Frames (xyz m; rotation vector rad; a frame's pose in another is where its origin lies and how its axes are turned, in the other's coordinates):
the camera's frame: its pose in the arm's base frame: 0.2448 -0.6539 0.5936 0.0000 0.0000 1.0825
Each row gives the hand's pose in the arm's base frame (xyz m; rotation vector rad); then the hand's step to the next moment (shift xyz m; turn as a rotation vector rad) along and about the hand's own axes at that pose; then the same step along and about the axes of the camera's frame.
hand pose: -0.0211 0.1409 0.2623 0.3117 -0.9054 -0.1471
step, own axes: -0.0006 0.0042 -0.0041 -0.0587 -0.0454 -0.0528
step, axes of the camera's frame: 0.0057 -0.0002 -0.0014 -0.0123 -0.0135 -0.0892
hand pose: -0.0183 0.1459 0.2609 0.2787 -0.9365 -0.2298
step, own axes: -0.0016 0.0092 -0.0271 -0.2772 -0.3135 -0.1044
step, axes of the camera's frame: 0.0216 -0.0133 -0.0134 -0.2164 -0.0057 -0.3730
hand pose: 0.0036 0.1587 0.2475 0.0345 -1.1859 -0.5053
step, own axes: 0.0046 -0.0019 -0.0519 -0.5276 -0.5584 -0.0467
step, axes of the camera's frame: 0.0081 -0.0487 -0.0167 -0.4074 0.1294 -0.6400
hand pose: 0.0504 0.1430 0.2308 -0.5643 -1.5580 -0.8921
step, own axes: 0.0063 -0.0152 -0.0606 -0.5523 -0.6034 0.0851
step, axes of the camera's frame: -0.0403 -0.0480 0.0034 -0.3866 0.2645 -0.6759
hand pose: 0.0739 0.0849 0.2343 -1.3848 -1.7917 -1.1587
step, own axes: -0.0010 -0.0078 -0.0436 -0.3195 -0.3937 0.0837
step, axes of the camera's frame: -0.0398 -0.0102 0.0165 -0.2188 0.2018 -0.4189
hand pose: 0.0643 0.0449 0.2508 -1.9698 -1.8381 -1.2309
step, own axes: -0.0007 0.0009 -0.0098 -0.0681 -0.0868 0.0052
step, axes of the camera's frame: -0.0077 -0.0002 0.0062 -0.0569 0.0467 -0.0823
